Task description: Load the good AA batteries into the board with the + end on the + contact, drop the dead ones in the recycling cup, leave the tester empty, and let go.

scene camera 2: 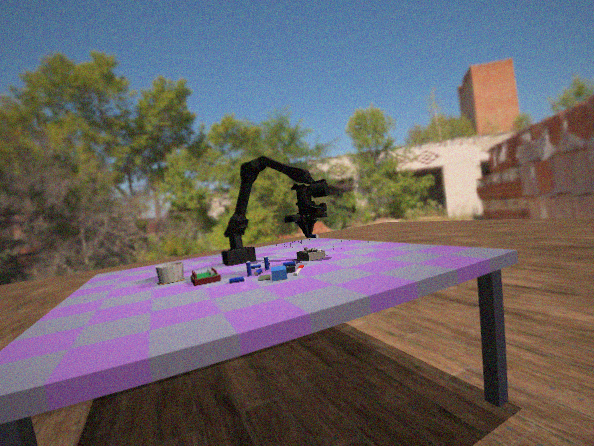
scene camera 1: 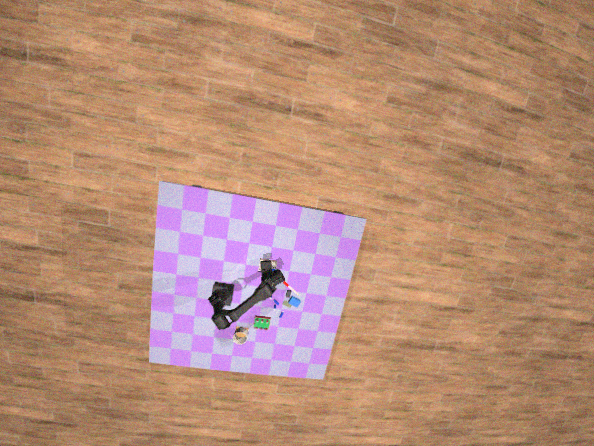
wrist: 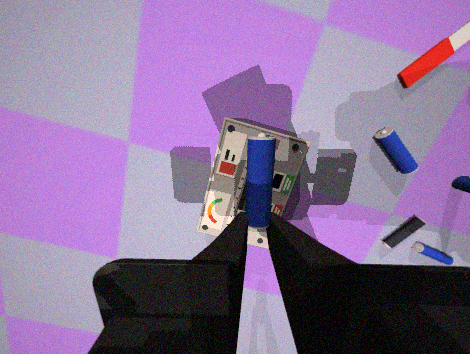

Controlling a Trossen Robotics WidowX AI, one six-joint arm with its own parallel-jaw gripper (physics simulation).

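Pixels of known places: gripper, between the fingertips: [scene camera 2: 308, 237] [scene camera 1: 267, 270] [wrist: 256, 218]; arm's base, origin of its link: [scene camera 2: 237, 249] [scene camera 1: 219, 295].
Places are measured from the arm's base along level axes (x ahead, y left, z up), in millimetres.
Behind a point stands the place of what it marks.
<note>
My gripper [scene camera 2: 311, 236] {x 289, y 217, z 27 mm} [wrist: 256, 218] {x 289, y 217, z 27 mm} is shut on a blue battery [wrist: 260, 175] {x 319, y 224, z 39 mm}, above the grey tester [scene camera 2: 311, 256] {x 338, y 189, z -43 mm} [wrist: 259, 243] {x 231, y 194, z -30 mm}. In the wrist view the battery's silver nub is at the end away from the fingers, and it hides the middle of the tester. The green board with dark red walls [scene camera 1: 262, 323] {x 291, y -212, z -39 mm} [scene camera 2: 206, 280] {x 342, y -220, z -48 mm} is apart from the gripper; its slots are too small to read. The recycling cup [scene camera 2: 170, 274] {x 196, y -315, z -28 mm} stands beyond the board, nearer the arm's base. Other blue batteries stand or lie between board and tester, including one upright [scene camera 2: 248, 269] {x 370, y -82, z -36 mm} and one lying [scene camera 2: 236, 280] {x 423, y -144, z -52 mm}.
A blue block [scene camera 1: 294, 301] {x 490, y -18, z -29 mm} [scene camera 2: 279, 273] {x 524, y -39, z -39 mm} and a red and white bar [scene camera 1: 290, 286] {x 446, y 75, z -58 mm} [wrist: 427, 62] {x 420, y 93, z -54 mm} lie near the tester. At the right of the wrist view are a blue battery [wrist: 397, 151] {x 345, y 91, z -45 mm}, a black bar [wrist: 404, 231] {x 266, y 38, z -50 mm} and a thinner blue battery [wrist: 434, 253] {x 248, y -5, z -49 mm}.
</note>
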